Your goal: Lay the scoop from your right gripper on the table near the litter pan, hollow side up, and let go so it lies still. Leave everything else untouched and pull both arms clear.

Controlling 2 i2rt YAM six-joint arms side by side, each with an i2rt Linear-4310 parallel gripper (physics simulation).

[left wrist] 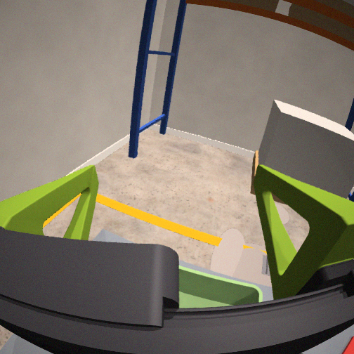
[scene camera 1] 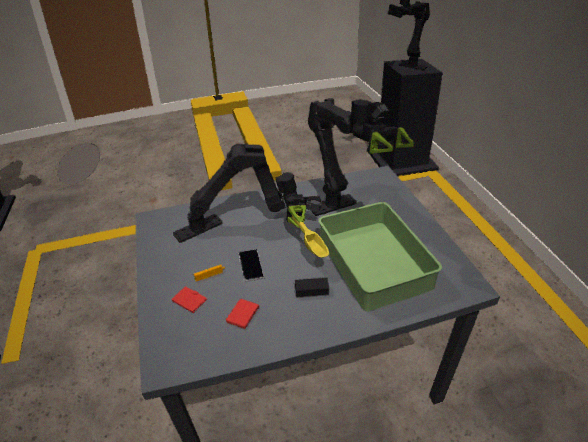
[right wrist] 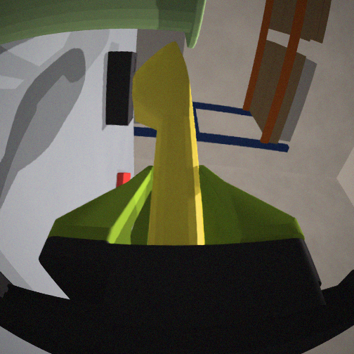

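Note:
A yellow scoop is held by its handle in my right gripper, which is shut on it. In scene camera 1 the hollow of the scoop faces up, and its bowl is close to the left wall of the green litter pan. A shadow shows on the table under the bowl; the exact gap is hard to tell. My left gripper is open and empty, high above the back of the table.
A black block lies in front of the scoop. A black phone-like slab, an orange stick and two red squares, one at the left and one nearer the front, lie left of it.

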